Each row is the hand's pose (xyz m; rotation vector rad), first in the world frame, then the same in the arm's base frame.
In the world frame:
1: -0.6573 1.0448 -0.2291 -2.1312 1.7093 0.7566
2: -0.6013 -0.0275 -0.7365 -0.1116 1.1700 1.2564
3: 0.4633 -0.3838 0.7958 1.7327 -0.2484 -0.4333
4: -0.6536 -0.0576 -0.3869 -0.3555 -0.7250 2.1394
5: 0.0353 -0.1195 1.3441 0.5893 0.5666 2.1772
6: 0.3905 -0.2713 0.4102 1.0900 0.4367 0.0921
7: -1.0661 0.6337 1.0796 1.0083 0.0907 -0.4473
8: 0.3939 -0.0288 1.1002 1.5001 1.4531 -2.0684
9: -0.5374 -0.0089 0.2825 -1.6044 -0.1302 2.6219
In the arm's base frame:
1: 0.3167 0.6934 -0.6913 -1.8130 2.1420 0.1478
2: -0.0318 -0.4207 -0.9094 -0.1964 1.0963 0.6707
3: 0.5110 -0.6428 0.8973 1.4385 -0.8234 -0.4860
4: -0.1456 -0.3147 -0.5905 -0.8425 -0.4115 1.7989
5: 0.1658 -0.0747 1.2316 0.2711 0.5555 1.6848
6: 0.5567 -0.6414 0.4917 0.8568 -0.0009 -0.2240
7: -0.4299 0.9127 0.5101 0.7850 -0.3962 -0.7154
8: 0.5604 -0.2108 1.0829 1.9738 0.7565 -2.1198
9: -0.1254 -0.1017 0.0561 -1.7665 0.5468 2.1946

